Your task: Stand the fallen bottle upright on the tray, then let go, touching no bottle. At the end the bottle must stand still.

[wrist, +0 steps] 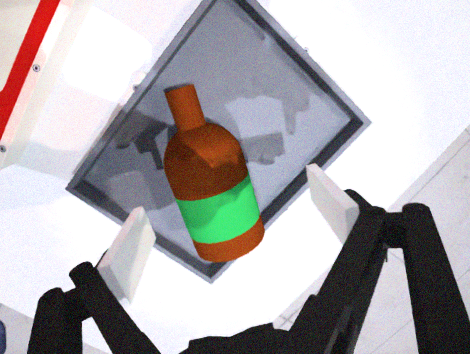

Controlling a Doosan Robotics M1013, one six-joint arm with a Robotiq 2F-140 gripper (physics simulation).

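Observation:
The brown bottle with a green label lies on its side in the grey tray. Its neck points to the upper left of the view, and its base lies over the tray's lower corner area, covering part of the rim. My gripper is wide open, with one pale fingertip pad on each side of the bottle's body as seen in the view. Gaps show between both pads and the bottle. How high the fingers are above the bottle is hard to tell.
The tray's raised rim surrounds the bottle. A red-edged panel or box stands at the upper left. A white surface lies around the tray, with pale floor tiles beyond its edge at the right. A small dark blue thing shows at the lower left edge.

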